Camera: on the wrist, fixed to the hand. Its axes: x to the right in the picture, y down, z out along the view.
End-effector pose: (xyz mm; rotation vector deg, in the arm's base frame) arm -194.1 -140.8 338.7 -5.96 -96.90 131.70
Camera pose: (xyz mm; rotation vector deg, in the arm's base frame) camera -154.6 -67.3 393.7 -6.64 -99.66 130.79
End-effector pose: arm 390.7 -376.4 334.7 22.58 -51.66 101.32
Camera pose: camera 476.7 -328.4 318.0 21.33 -53.89 101.01
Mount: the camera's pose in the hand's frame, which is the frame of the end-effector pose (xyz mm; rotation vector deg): -12.0 -79.2 -59.7 -1.98 -0.38 0.81
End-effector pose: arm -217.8 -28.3 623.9 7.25 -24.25 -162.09
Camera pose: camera -219.3 31.5 543.9 6.12 -21.49 -161.69
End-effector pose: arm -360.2 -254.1 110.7 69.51 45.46 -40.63
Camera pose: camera -440.8 -211.7 69.6 67.82 45.15 -39.25
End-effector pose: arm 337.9 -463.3 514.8 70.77 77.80 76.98
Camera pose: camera 274.5 -480.3 439.5 70.31 75.53 78.27
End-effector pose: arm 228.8 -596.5 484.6 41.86 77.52 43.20
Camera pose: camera 172.6 -650.1 421.8 40.99 76.03 44.90
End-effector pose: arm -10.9 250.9 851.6 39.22 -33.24 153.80
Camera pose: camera 6.8 344.6 821.7 39.12 -36.32 153.52
